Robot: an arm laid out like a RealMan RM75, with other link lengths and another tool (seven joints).
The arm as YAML. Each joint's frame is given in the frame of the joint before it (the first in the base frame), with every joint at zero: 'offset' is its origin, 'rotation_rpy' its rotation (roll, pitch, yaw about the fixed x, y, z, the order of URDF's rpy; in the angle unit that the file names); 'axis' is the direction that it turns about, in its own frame. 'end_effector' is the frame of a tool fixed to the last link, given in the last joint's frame.
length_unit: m
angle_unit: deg
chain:
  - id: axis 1
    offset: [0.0, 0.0, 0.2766]
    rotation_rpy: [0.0, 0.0, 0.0]
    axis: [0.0, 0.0, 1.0]
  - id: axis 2
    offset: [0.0, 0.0, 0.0]
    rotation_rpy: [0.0, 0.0, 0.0]
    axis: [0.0, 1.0, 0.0]
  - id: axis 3
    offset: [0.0, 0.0, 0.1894]
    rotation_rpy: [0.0, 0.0, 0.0]
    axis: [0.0, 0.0, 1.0]
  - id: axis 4
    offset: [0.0, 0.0, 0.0]
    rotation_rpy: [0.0, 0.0, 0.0]
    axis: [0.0, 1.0, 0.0]
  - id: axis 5
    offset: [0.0, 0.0, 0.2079]
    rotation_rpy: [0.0, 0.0, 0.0]
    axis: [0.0, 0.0, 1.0]
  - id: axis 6
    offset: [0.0, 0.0, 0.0]
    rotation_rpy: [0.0, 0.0, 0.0]
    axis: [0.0, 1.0, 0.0]
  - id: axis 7
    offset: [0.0, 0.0, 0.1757]
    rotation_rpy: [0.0, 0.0, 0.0]
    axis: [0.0, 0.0, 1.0]
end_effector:
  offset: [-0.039, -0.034, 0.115]
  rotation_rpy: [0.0, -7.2, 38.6]
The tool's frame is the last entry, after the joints.
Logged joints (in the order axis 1, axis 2, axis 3, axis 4, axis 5, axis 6, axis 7), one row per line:
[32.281, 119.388, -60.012, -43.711, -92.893, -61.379, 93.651]
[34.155, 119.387, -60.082, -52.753, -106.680, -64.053, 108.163]
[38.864, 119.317, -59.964, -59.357, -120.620, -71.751, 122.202]
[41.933, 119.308, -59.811, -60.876, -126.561, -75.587, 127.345]
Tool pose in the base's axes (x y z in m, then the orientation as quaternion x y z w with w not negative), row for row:
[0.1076, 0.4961, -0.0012, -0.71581, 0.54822, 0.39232, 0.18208]
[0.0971, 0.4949, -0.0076, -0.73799, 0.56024, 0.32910, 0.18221]
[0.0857, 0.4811, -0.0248, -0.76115, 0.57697, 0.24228, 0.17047]
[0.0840, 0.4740, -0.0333, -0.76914, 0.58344, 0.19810, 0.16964]
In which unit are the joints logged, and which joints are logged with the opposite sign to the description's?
The joints are logged in degrees. Opposite sign: none.
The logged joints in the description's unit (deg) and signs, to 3 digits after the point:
[32.281, 119.388, -60.012, -43.711, -92.893, -61.379, 93.651]
[34.155, 119.387, -60.082, -52.753, -106.680, -64.053, 108.163]
[38.864, 119.317, -59.964, -59.357, -120.620, -71.751, 122.202]
[41.933, 119.308, -59.811, -60.876, -126.561, -75.587, 127.345]

